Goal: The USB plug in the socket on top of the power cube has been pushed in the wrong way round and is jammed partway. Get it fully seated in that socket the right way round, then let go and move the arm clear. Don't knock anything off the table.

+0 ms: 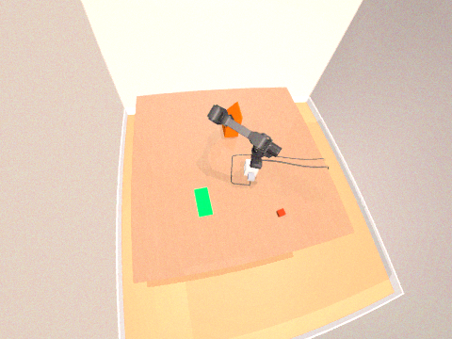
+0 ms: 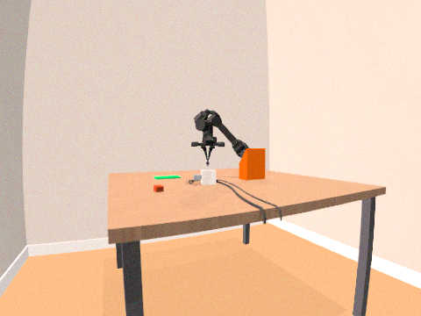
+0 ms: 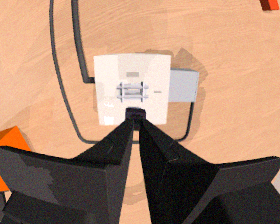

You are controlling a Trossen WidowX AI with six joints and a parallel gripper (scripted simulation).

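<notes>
My gripper tip is now 2 cm above the dark USB plug. Round my gripper tip: USB socket (1 cm to the left, 7 cm below); then flat green strip (12 cm ahead, 33 cm to the right, 13 cm below).
</notes>
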